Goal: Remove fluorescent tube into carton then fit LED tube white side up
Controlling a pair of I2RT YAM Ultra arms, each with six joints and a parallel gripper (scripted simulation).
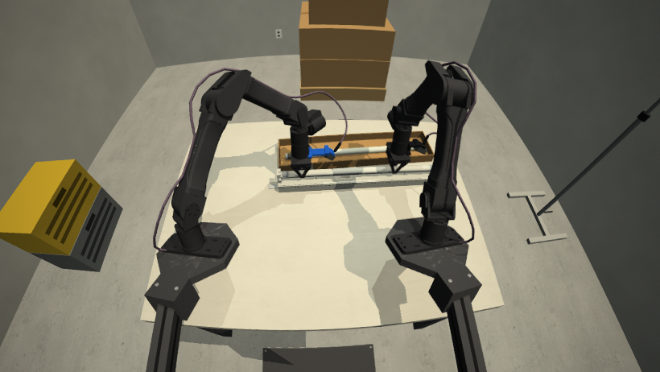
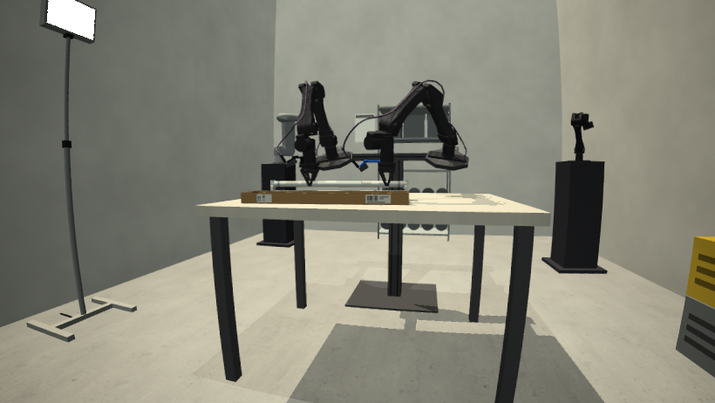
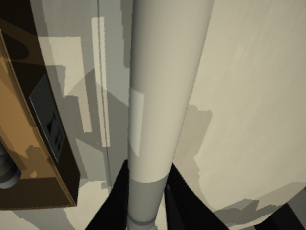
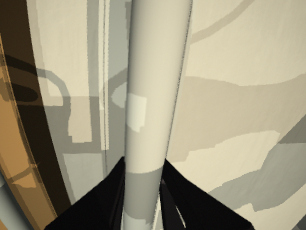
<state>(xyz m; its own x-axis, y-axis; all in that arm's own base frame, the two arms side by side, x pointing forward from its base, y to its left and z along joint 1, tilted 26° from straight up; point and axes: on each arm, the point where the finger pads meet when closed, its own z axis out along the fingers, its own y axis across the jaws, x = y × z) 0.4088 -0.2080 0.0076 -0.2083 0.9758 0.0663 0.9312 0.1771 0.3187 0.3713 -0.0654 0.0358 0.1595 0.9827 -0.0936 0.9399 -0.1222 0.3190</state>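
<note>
The white light fixture is 120 mm to the left of my right hand and 10 mm below it. Round my right hand: old fluorescent tube (140 mm ahead, 120 mm to the left, 50 mm below); LED tube (120 mm to the left); brown carton (150 mm ahead, 120 mm to the left, 50 mm below).
</note>
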